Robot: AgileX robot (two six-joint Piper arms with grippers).
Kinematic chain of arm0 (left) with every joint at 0, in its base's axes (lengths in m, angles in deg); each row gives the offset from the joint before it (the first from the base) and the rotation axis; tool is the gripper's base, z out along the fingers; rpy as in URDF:
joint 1: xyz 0 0 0.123 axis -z
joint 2: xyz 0 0 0 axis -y
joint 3: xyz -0.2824 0 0.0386 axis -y
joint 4: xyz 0.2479 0 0.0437 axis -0.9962 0 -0.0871
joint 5: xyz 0 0 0 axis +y
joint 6: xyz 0.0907 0 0.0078 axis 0.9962 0 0.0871
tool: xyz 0 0 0 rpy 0 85 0
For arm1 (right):
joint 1: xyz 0 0 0.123 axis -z
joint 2: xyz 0 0 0 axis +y
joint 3: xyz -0.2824 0 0.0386 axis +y
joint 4: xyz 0.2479 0 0.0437 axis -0.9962 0 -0.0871
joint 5: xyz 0 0 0 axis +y
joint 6: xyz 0.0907 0 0.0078 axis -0.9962 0 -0.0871
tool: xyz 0 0 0 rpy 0 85 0
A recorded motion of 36 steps. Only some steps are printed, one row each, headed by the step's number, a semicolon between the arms.
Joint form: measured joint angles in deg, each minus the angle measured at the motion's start. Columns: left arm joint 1, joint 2, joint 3, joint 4, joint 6, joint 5; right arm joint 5, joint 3, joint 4, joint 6, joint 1, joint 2.
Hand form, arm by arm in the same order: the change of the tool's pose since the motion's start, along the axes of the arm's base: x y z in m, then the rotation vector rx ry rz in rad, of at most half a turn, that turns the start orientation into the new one. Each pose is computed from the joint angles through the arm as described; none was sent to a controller.
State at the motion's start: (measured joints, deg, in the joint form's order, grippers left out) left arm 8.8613 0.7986 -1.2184 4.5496 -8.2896 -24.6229; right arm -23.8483 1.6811 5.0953 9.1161 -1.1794 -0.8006
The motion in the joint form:
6: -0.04 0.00 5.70 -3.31 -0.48 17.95; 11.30 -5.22 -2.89 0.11 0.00 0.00
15: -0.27 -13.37 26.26 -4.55 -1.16 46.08; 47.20 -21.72 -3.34 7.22 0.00 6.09
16: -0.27 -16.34 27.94 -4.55 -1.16 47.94; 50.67 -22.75 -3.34 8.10 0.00 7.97
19: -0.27 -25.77 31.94 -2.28 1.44 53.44; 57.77 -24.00 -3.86 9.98 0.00 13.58
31: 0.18 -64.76 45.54 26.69 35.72 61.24; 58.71 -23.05 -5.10 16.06 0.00 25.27
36: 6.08 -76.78 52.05 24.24 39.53 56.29; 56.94 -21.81 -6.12 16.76 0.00 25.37
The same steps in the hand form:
6: 0.0017 -0.0030 0.0067 0.0832 0.2030 -0.0109; -0.0006 -0.0025 0.0138 0.0474 0.1067 -0.0074
15: 0.0108 -0.0044 0.0682 0.1459 0.5631 -0.0167; -0.0042 -0.0045 0.0470 -0.0731 0.5468 -0.0631
16: 0.0178 -0.0055 0.0716 0.1538 0.6175 -0.0184; -0.0011 -0.0045 0.0459 -0.0915 0.6215 -0.0651
19: 0.0430 -0.0111 0.0735 0.1934 0.8034 -0.0427; 0.0102 -0.0041 0.0370 -0.1268 0.8201 -0.0576
31: 0.1658 -0.0581 0.0443 0.3939 1.2288 -0.4094; 0.0391 -0.0024 0.0157 -0.2315 1.0501 -0.0282
36: 0.2104 -0.0880 0.0307 0.5546 1.2137 -0.4518; 0.0404 -0.0015 0.0109 -0.2278 1.0419 -0.0189

